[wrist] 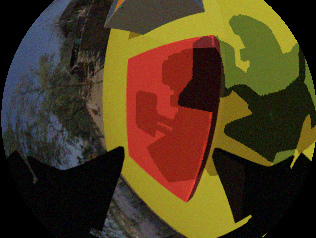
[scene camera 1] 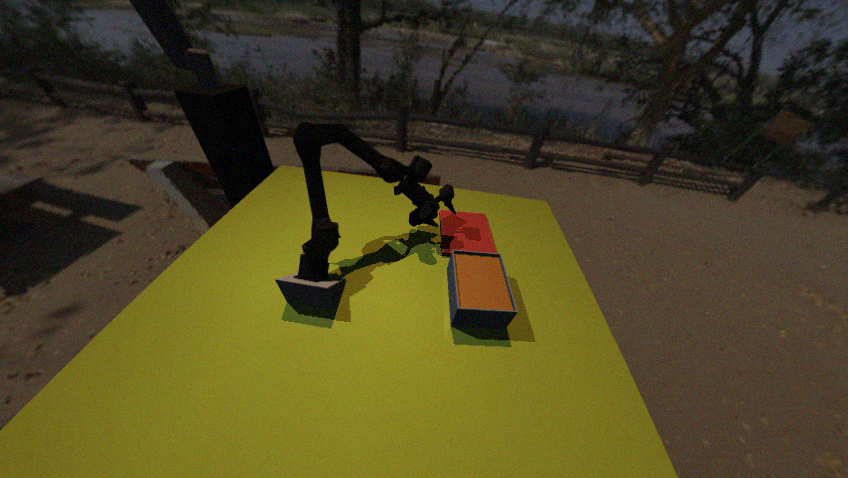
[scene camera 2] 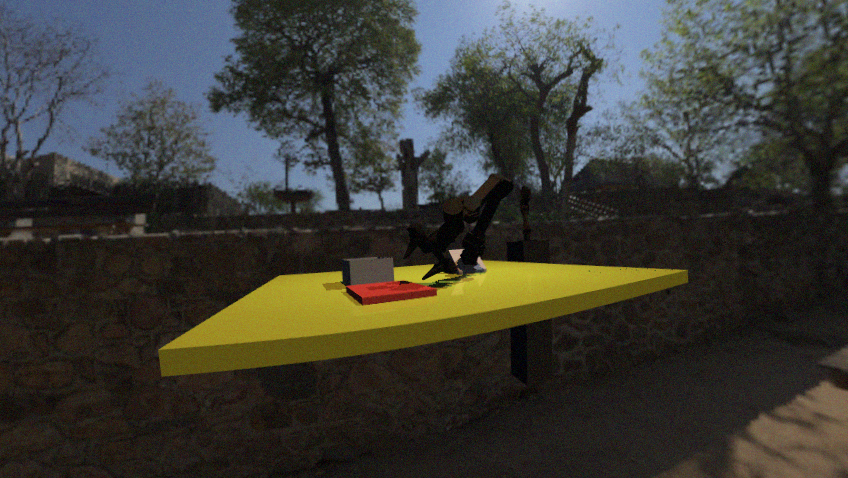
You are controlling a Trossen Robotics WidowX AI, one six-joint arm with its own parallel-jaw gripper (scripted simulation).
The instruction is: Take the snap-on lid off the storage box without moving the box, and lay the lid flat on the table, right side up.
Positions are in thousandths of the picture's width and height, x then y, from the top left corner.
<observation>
gripper: wrist 543,645; scene camera 1 527,461; scene camera 2 488,564
red lid: wrist 546,418; scene camera 1 550,484; scene camera 2 432,616
</observation>
